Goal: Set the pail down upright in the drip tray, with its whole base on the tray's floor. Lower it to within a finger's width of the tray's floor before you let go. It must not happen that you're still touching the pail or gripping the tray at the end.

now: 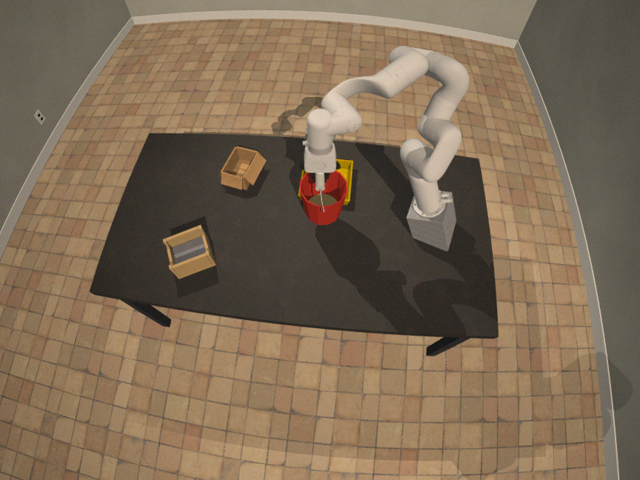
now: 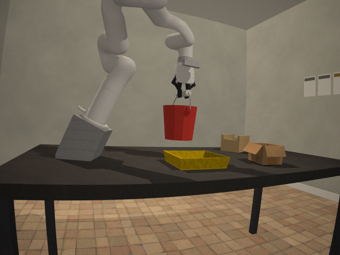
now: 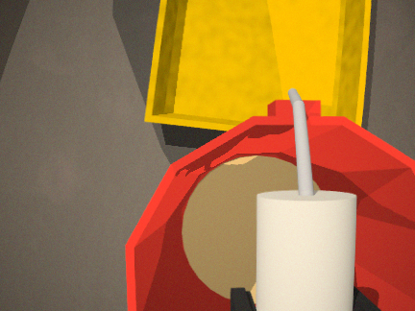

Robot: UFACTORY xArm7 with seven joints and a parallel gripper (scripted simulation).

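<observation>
Right now my hand is 1 cm past the red pail and 9 cm above it. Also, from my hand: yellow drip tray (1 cm behind, 19 cm to the right, 30 cm below); then pail handle (3 cm below); then cardboard box (36 cm ahead, 21 cm to the right, 27 cm below).
</observation>
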